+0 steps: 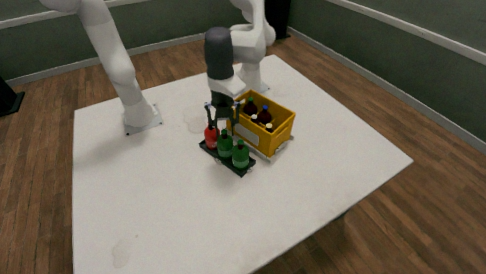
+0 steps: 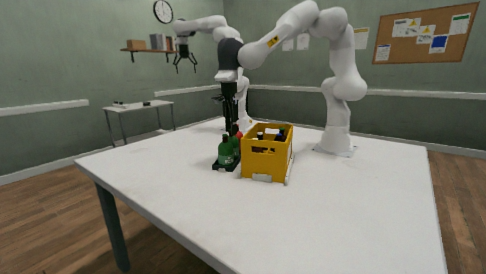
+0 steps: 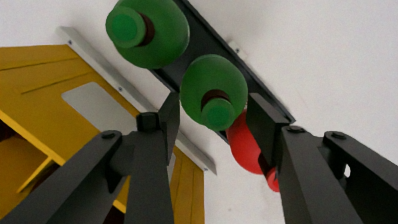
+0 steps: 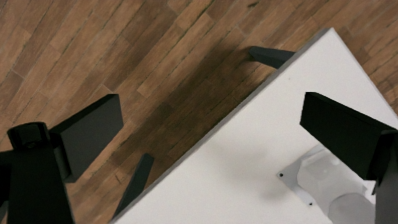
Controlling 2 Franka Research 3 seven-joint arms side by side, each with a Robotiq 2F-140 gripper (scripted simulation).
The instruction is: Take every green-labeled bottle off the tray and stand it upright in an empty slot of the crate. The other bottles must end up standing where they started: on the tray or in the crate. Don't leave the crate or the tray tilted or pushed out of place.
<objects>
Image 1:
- yellow crate: 264, 141
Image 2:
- yellow crate: 276, 163
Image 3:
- left gripper: 213, 107
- yellow crate: 61, 103
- red bottle: 244, 149
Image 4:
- right gripper: 211, 109
</objects>
